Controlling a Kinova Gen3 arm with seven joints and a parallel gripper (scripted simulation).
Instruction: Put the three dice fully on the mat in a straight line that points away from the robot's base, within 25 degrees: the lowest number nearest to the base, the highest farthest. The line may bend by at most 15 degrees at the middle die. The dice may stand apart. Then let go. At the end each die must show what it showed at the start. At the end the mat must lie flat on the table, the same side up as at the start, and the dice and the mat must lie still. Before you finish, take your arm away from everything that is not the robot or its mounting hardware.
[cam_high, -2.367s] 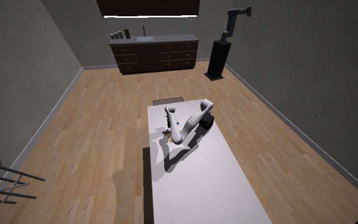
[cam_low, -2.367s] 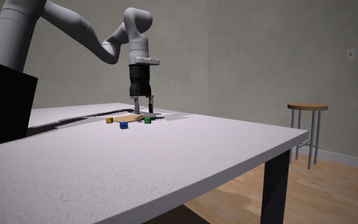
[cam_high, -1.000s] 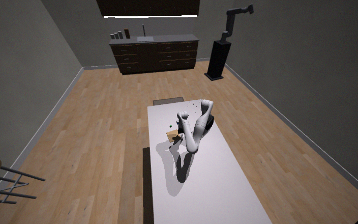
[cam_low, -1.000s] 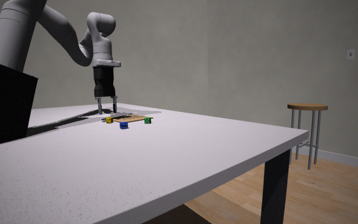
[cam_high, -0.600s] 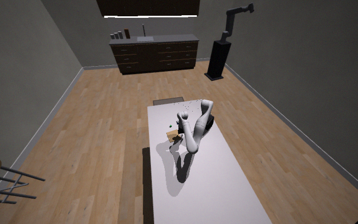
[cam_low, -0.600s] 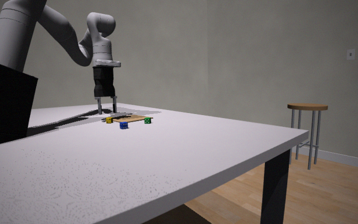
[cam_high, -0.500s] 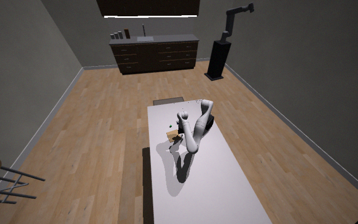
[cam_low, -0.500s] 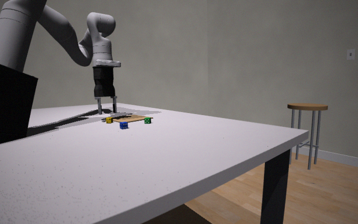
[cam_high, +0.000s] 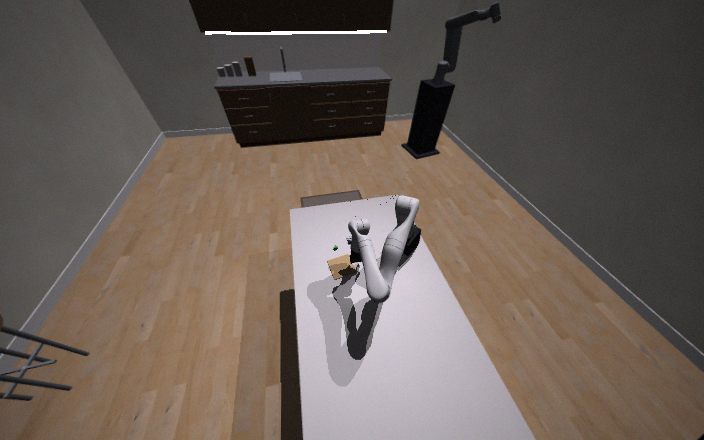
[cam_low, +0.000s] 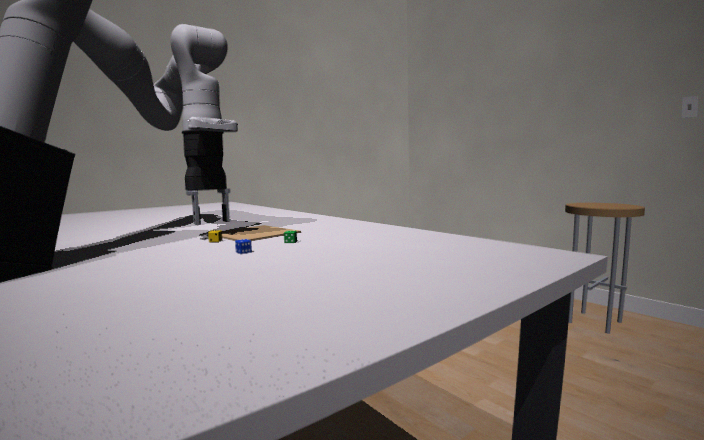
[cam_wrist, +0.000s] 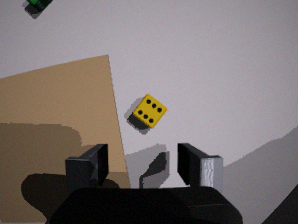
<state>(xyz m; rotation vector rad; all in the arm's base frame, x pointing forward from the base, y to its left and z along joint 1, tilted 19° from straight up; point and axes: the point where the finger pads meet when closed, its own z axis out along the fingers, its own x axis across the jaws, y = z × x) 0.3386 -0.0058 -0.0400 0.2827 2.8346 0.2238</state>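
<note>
My hand is 40 mm above the yellow die, 30 mm to the left of it and 10 mm past it. Round my hand: tan mat: 90 mm ahead, 50 mm below, 20 mm to the right; green die: 160 mm to the right, 70 mm ahead, 40 mm below; blue die: 170 mm to the right, 40 mm below, 30 mm behind.
</note>
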